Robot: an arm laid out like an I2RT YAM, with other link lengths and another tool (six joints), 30 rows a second.
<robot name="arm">
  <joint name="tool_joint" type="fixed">
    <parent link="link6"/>
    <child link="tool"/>
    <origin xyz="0.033 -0.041 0.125" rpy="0 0.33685 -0.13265"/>
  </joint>
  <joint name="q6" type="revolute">
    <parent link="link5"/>
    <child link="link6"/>
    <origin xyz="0 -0.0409 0.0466" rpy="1.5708 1.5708 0"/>
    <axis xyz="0 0 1"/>
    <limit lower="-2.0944" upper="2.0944"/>
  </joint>
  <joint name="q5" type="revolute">
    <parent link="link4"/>
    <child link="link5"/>
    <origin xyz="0.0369 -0.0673 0.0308" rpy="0 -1.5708 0"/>
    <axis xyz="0 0 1"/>
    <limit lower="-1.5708" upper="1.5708"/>
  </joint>
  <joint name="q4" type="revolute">
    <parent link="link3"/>
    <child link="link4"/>
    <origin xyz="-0.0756 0.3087 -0.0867" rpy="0 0 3.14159"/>
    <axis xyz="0 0 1"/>
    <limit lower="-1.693" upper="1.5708"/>
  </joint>
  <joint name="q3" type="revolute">
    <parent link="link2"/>
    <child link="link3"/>
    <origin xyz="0.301 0 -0.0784" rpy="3.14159 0 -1.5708"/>
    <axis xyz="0 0 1"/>
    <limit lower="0" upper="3.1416"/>
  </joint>
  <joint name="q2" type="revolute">
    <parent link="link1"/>
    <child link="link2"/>
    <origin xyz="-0.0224 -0.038 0.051" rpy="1.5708 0 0"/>
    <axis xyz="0 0 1"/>
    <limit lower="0" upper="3.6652"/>
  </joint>
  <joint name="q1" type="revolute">
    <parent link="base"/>
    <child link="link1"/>
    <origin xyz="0 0 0.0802" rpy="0 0 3.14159"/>
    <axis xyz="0 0 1"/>
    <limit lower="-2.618" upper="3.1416"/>
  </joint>
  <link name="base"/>
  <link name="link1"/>
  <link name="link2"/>
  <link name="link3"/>
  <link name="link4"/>
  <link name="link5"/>
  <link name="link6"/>
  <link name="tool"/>
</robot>
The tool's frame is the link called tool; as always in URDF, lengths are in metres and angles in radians.
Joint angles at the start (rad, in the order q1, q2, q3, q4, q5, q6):
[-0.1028 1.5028 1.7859 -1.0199 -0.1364 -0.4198]
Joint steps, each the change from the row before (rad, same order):
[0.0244 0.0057 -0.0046 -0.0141 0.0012 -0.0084]
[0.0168 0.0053 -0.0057 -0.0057 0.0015 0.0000]
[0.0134 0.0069 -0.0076 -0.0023 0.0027 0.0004]
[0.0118 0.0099 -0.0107 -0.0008 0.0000 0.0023]
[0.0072 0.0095 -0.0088 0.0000 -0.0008 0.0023]
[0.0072 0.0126 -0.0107 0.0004 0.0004 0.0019]
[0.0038 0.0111 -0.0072 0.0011 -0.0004 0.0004]
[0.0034 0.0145 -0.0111 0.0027 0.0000 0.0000]
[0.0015 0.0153 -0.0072 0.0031 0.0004 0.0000]
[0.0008 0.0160 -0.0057 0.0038 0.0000 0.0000]
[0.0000 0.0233 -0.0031 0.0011 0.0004 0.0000]
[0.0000 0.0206 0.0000 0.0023 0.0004 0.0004]
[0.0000 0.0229 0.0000 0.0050 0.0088 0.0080]
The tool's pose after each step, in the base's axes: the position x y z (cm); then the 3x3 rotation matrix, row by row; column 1 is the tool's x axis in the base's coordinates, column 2 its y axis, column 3 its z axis. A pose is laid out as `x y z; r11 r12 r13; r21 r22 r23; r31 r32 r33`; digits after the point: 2 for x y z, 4 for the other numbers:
45.12 5.32 43.49; 0.2998 0.3824 0.8740; 0.4307 -0.8717 0.2337; 0.8512 0.3064 -0.4261
45.10 6.05 42.91; 0.3072 0.4012 0.8629; 0.4354 -0.8656 0.2474; 0.8462 0.2997 -0.4406
45.19 6.60 42.24; 0.3166 0.4159 0.8525; 0.4395 -0.8608 0.2567; 0.8406 0.2934 -0.4553
45.37 7.12 41.34; 0.3302 0.4308 0.8398; 0.4407 -0.8572 0.2664; 0.8347 0.2821 -0.4729
45.57 7.45 40.55; 0.3430 0.4411 0.8293; 0.4404 -0.8553 0.2728; 0.8297 0.2717 -0.4876
45.84 7.76 39.55; 0.3596 0.4520 0.8163; 0.4411 -0.8533 0.2781; 0.8223 0.2600 -0.5062
46.08 7.94 38.77; 0.3721 0.4596 0.8064; 0.4417 -0.8518 0.2817; 0.8163 0.2514 -0.5200
46.41 8.09 37.68; 0.3892 0.4681 0.7933; 0.4427 -0.8503 0.2846; 0.8078 0.2405 -0.5382
46.78 8.15 36.73; 0.4042 0.4738 0.7824; 0.4432 -0.8497 0.2855; 0.8001 0.2314 -0.5535
47.17 8.18 35.82; 0.4181 0.4785 0.7721; 0.4434 -0.8494 0.2863; 0.7928 0.2226 -0.5673
47.69 8.17 34.65; 0.4382 0.4838 0.7576; 0.4433 -0.8495 0.2861; 0.7820 0.2105 -0.5867
48.17 8.16 33.74; 0.4527 0.4871 0.7469; 0.4430 -0.8498 0.2858; 0.7739 0.2015 -0.6005
48.79 8.00 32.71; 0.4723 0.4811 0.7386; 0.4397 -0.8548 0.2756; 0.7639 0.1946 -0.6153

